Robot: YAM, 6 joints.
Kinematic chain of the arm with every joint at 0, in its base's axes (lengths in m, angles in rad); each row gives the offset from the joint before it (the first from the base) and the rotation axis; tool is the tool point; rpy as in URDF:
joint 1: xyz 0 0 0.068 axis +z
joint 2: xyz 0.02 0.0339 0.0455 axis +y
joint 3: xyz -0.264 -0.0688 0 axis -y
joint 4: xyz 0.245 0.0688 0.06 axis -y
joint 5: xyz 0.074 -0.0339 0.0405 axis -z
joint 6: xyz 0.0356 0 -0.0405 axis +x
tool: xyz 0 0 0 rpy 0 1.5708 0
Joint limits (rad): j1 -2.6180..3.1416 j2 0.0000..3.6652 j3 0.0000..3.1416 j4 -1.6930..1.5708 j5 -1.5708..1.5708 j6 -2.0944..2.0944
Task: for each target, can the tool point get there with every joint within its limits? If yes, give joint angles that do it. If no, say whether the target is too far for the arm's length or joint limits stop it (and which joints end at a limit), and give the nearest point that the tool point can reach.
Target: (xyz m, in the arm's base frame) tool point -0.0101 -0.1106 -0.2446
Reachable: yes | joints -1.8869 3.3834 1.2194 -0.3537 -0.7701 1.5602
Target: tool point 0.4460 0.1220 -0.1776
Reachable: yes | joints 0.2659 3.2115 2.2646 -0.7408 -0.0136 -1.6590
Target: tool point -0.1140 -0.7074 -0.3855
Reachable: no: too far | nearest point -0.0849 -0.5265 -0.2418 | short by 0.233 m
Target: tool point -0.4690 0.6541 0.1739
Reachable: no: too far | nearest point -0.3753 0.5234 0.1615 | short by 0.161 m
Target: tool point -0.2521 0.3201 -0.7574
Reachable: no: too far | nearest point -0.2009 0.2551 -0.3723 | short by 0.394 m
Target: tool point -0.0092 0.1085 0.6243
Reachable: yes | joints 1.9604 1.1381 1.7302 0.6944 1.1623 -0.7078
